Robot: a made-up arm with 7 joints.
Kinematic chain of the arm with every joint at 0, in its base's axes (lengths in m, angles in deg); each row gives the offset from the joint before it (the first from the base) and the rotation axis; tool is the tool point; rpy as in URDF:
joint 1: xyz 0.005 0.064 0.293 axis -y
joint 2: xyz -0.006 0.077 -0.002 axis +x
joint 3: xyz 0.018 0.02 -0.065 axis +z
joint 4: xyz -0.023 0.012 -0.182 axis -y
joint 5: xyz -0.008 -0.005 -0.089 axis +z
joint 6: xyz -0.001 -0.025 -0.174 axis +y
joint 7: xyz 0.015 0 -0.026 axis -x
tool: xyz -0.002 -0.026 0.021 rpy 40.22 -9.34 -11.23
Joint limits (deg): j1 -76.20..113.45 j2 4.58..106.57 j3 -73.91..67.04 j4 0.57..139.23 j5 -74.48..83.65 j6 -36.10..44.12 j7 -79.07..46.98
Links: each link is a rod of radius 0.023 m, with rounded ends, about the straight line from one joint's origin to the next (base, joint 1, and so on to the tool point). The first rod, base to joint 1, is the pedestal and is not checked.
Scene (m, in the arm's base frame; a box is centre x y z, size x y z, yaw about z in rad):
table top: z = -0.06
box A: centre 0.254 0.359 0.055 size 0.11 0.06 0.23 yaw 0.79
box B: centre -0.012 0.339 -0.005 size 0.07 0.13 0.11 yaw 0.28
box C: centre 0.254 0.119 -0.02 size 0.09 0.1 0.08 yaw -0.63
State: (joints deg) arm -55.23 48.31 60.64 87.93 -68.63 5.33 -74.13
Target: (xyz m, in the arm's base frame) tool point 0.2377 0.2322 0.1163
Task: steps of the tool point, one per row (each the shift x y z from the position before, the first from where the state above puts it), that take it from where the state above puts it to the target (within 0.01 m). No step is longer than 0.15 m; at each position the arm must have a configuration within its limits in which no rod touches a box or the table.
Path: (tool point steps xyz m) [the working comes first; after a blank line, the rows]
Joints at the target: -76.20 97.36 40.71 123.80 -62.62 3.07 -79.07
Straight joint move there: touches box A.

1: 0.1071 -0.0743 0.0734
2: 0.0584 -0.1119 0.0463
3: 0.0034 -0.1172 0.0184
4: 0.0073 -0.0035 -0.0423
5: -0.0007 -0.0031 -0.0429
6: -0.0087 -0.0023 -0.0422
7: -0.0162 -0.0012 -0.0398

